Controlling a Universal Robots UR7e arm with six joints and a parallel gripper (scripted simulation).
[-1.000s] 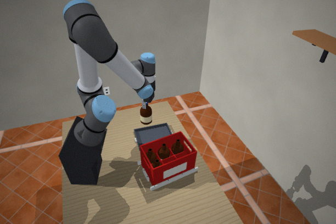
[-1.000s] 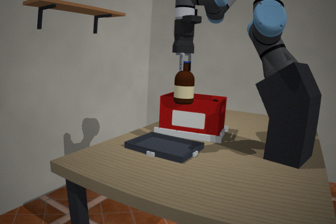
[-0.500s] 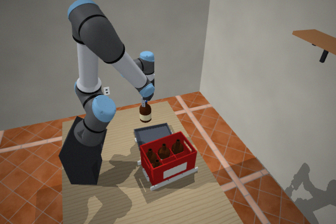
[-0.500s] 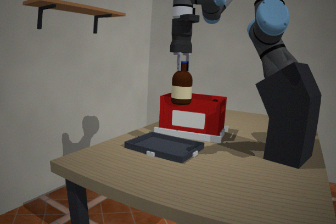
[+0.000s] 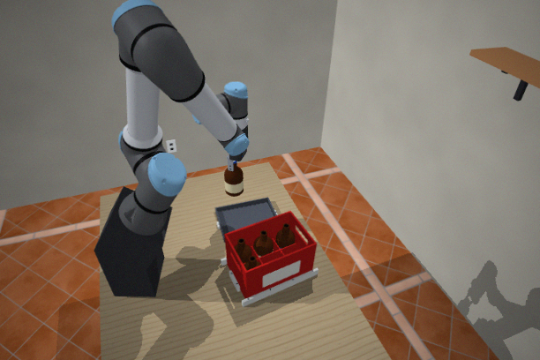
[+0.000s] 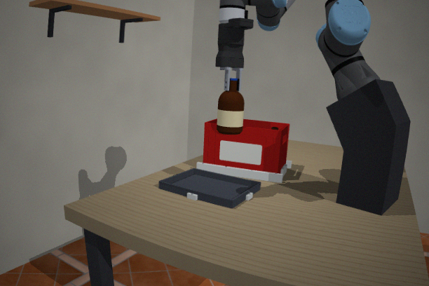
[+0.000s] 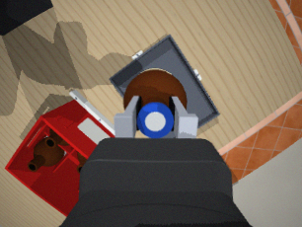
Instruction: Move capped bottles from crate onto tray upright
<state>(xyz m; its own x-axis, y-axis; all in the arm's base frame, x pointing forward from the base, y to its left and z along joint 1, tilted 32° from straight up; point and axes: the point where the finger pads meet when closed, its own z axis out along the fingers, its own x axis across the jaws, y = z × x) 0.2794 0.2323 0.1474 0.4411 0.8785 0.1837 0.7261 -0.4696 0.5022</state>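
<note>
Right now the dark grey tray is 310 mm below my hand and 50 mm ahead of it. Round my hand: red crate: 270 mm to the right, 240 mm below, 90 mm ahead.
</note>
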